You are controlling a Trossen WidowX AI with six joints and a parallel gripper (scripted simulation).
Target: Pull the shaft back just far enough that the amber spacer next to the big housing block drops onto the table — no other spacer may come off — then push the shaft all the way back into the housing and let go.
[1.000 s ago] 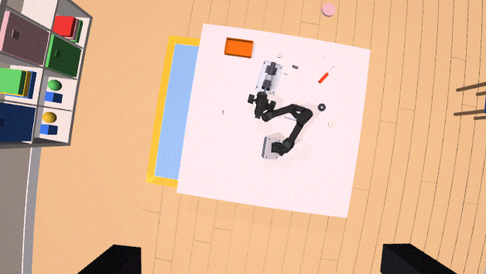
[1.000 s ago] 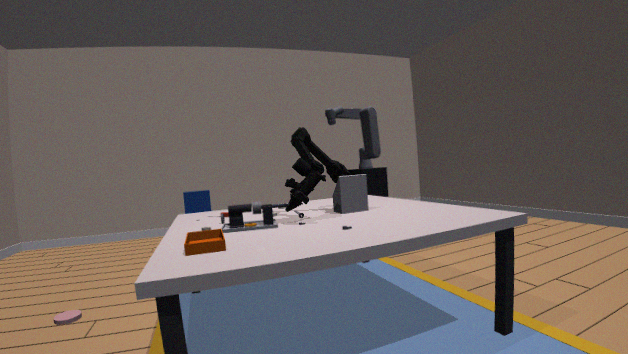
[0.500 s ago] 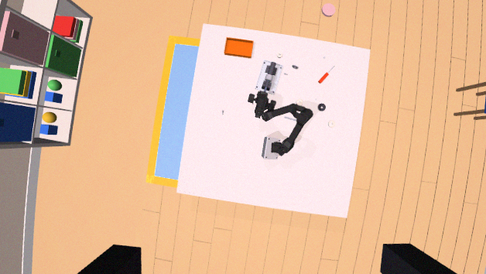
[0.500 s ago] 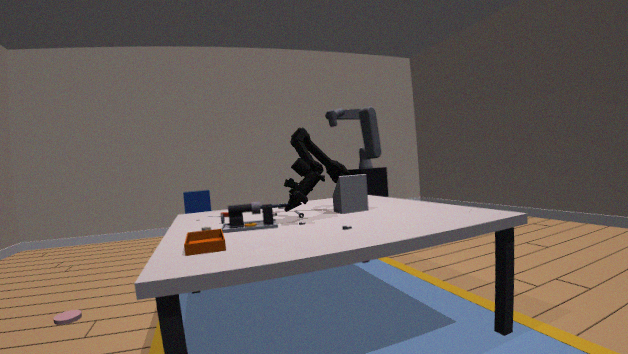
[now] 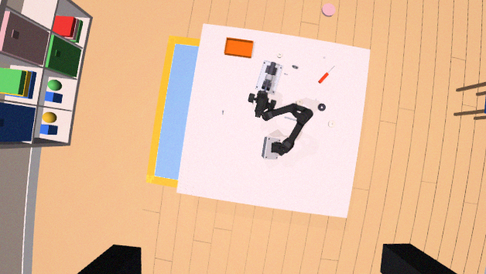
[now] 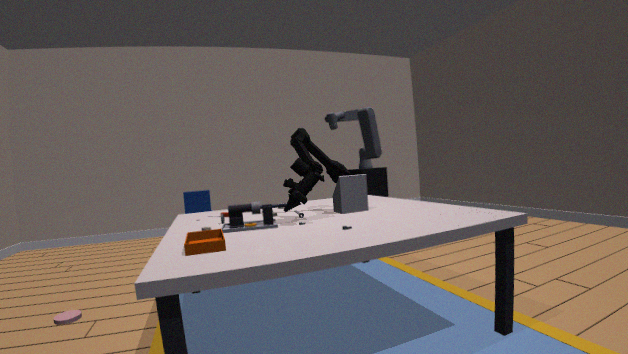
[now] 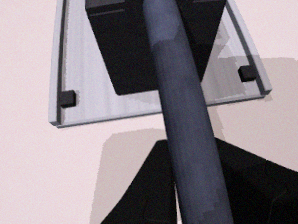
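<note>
Now: the grey-blue shaft 5 cm ahead of my gripper tip, 3 cm above it and 1 cm to the right of it. Also, from my gripper tip: amber spacer 14 cm ahead, 4 cm to the right, 4 cm below; then orange tray 36 cm ahead, 19 cm to the left, 4 cm below.
</note>
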